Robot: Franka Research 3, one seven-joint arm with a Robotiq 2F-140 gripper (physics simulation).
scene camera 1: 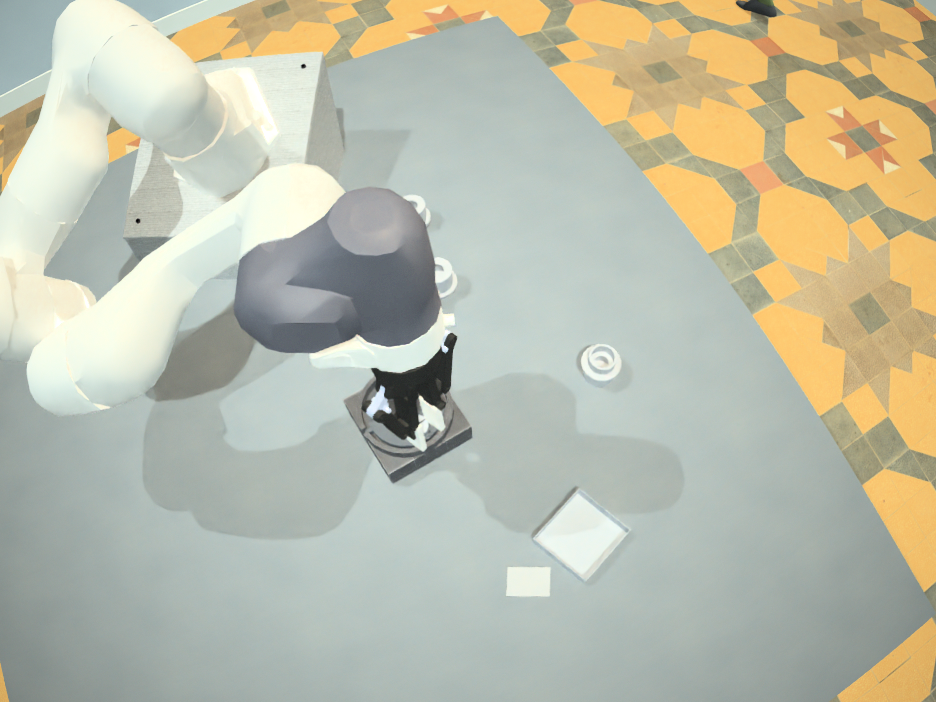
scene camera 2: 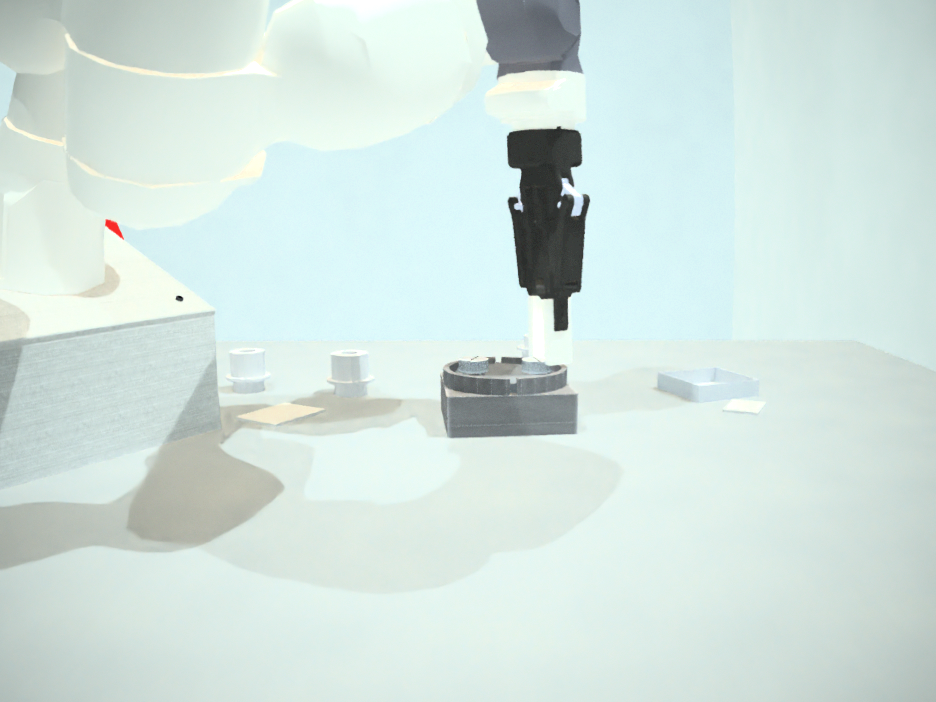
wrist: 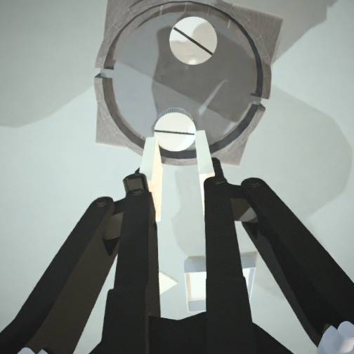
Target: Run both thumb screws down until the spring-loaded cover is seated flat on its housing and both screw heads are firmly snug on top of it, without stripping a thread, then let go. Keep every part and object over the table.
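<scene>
The dark square housing (scene camera 1: 434, 454) (scene camera 2: 514, 414) (wrist: 105, 132) stands on the table with a raised, notched ring on top. The grey round cover (scene camera 2: 500, 371) (wrist: 131, 82) lies inside that ring. One slotted thumb screw (scene camera 2: 536, 366) (wrist: 175, 131) has its head between my fingertips, with some knurled side showing. My gripper (scene camera 1: 429, 434) (scene camera 2: 551, 361) (wrist: 177, 150) points down and is shut on this screw, a finger pad at each side. The other thumb screw (scene camera 2: 473, 365) (wrist: 193, 40) stands free across the cover, its slot diagonal. Whether the cover is fully flat cannot be told.
White flanged cylinders (scene camera 1: 444, 278) (scene camera 2: 350, 372) stand toward the robot base block (scene camera 2: 151, 392). Another flanged cylinder (scene camera 1: 601, 362) stands off to the right. A shallow tray (scene camera 1: 603, 509) (scene camera 2: 695, 389) lies near a white card (scene camera 1: 528, 581) (scene camera 2: 744, 406). A tan card (scene camera 2: 281, 413) lies near the base.
</scene>
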